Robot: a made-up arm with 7 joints. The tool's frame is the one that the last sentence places.
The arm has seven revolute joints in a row. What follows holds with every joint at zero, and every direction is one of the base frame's.
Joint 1 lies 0.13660 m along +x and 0.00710 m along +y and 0.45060 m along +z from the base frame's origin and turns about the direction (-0.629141, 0.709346, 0.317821), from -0.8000 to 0.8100 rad.
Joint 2 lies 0.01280 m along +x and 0.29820 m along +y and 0.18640 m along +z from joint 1 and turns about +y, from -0.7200 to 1.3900 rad.
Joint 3 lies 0.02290 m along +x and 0.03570 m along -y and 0.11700 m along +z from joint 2 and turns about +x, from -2.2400 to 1.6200 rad.
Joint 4 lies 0.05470 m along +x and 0.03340 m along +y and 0.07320 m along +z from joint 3 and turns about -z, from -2.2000 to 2.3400 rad.
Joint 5 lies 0.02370 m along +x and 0.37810 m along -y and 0.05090 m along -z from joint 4 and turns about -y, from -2.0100 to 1.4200 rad.
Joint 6 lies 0.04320 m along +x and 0.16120 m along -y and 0.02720 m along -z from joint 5 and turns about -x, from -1.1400 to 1.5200 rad.
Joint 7 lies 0.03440 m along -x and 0.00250 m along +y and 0.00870 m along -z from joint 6 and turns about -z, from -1.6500 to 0.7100 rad.
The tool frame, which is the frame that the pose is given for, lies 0.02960 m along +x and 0.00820 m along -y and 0.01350 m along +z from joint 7; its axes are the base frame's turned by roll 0.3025, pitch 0.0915 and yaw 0.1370 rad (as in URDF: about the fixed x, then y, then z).
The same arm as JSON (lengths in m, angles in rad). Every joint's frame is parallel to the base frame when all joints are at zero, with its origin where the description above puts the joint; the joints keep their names.
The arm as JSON. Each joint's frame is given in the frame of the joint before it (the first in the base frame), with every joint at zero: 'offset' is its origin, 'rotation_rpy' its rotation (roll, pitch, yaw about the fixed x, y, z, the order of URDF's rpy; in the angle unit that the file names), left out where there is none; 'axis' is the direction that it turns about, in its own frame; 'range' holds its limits. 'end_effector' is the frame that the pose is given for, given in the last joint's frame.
{
  "length_unit": "m",
  "angle_unit": "rad",
  "chain": [
    {
      "id": "joint 1",
      "offset": [
        0.1366,
        0.0071,
        0.4506
      ],
      "axis": [
        -0.629141,
        0.709346,
        0.317821
      ],
      "range": [
        -0.8,
        0.81
      ]
    },
    {
      "id": "joint 2",
      "offset": [
        0.0128,
        0.2982,
        0.1864
      ],
      "axis": [
        0.0,
        1.0,
        0.0
      ],
      "range": [
        -0.72,
        1.39
      ]
    },
    {
      "id": "joint 3",
      "offset": [
        0.0229,
        -0.0357,
        0.117
      ],
      "axis": [
        1.0,
        0.0,
        0.0
      ],
      "range": [
        -2.24,
        1.62
      ]
    },
    {
      "id": "joint 4",
      "offset": [
        0.0547,
        0.0334,
        0.0732
      ],
      "axis": [
        0.0,
        0.0,
        -1.0
      ],
      "range": [
        -2.2,
        2.34
      ]
    },
    {
      "id": "joint 5",
      "offset": [
        0.0237,
        -0.3781,
        -0.0509
      ],
      "axis": [
        0.0,
        -1.0,
        0.0
      ],
      "range": [
        -2.01,
        1.42
      ]
    },
    {
      "id": "joint 6",
      "offset": [
        0.0432,
        -0.1612,
        -0.0272
      ],
      "axis": [
        -1.0,
        0.0,
        0.0
      ],
      "range": [
        -1.14,
        1.52
      ]
    },
    {
      "id": "joint 7",
      "offset": [
        -0.0344,
        0.0025,
        -0.0087
      ],
      "axis": [
        0.0,
        0.0,
        -1.0
      ],
      "range": [
        -1.65,
        0.71
      ]
    }
  ],
  "end_effector": {
    "offset": [
      0.0296,
      -0.0082,
      0.0135
    ],
    "rotation_rpy": [
      0.3025,
      0.0915,
      0.137
    ]
  }
}

